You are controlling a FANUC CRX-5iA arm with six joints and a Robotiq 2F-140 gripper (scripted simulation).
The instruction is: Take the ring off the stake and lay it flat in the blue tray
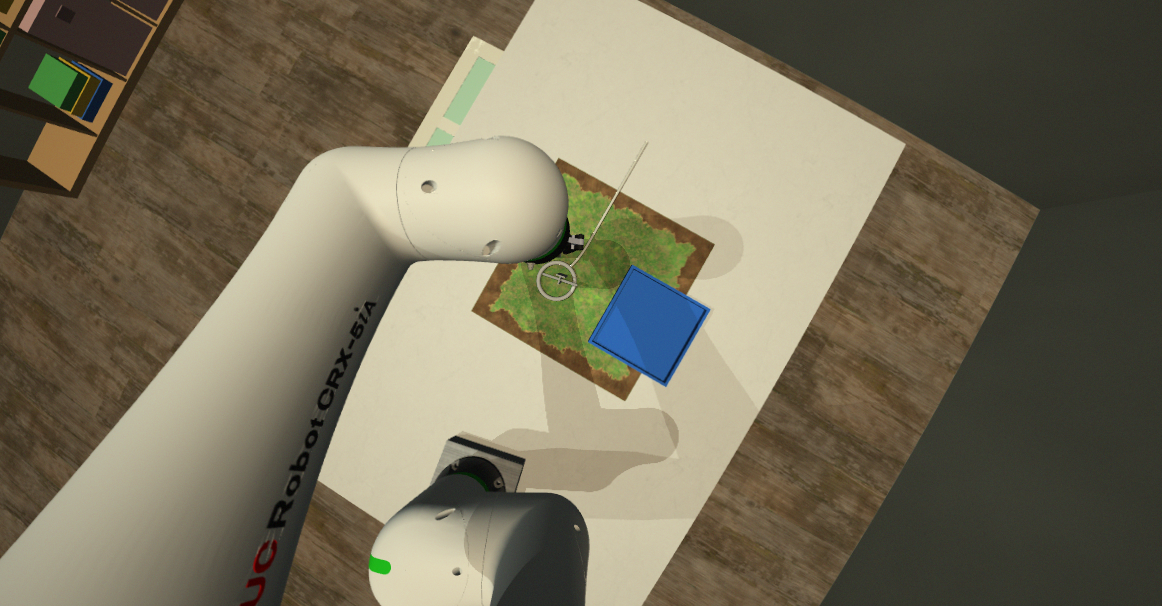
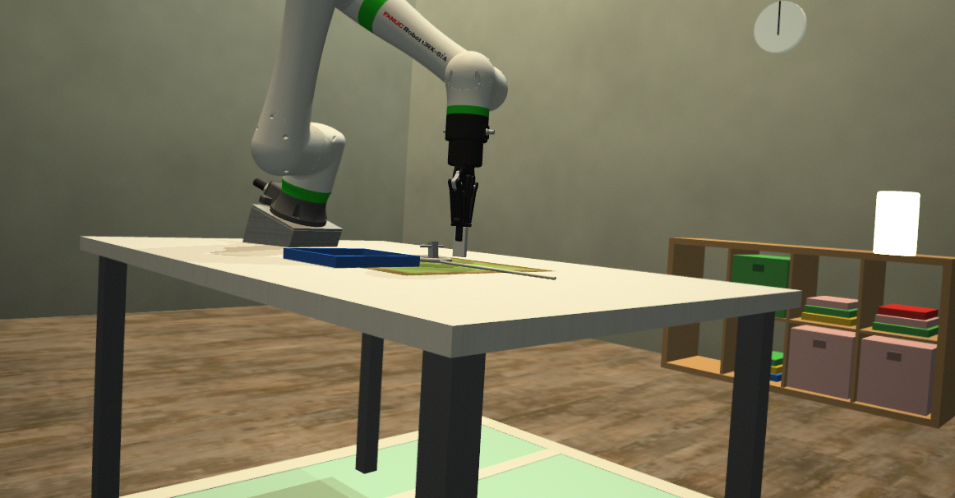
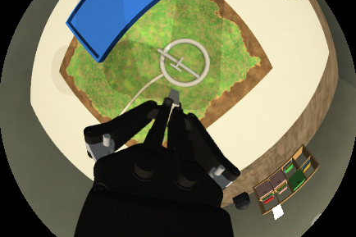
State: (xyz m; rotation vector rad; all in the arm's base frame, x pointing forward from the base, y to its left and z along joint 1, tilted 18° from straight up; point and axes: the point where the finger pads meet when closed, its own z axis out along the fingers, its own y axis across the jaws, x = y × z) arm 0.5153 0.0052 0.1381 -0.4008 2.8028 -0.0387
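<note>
The short grey stake lies 5 cm behind my hand, 3 cm to the right of it and 3 cm below it. The rest, counted from my hand: blue tray 8 cm behind, 24 cm to the right, 4 cm below; grass mat 3 cm behind, 9 cm to the right, 6 cm below; ring 6 cm behind, 2 cm to the right, 4 cm below.
</note>
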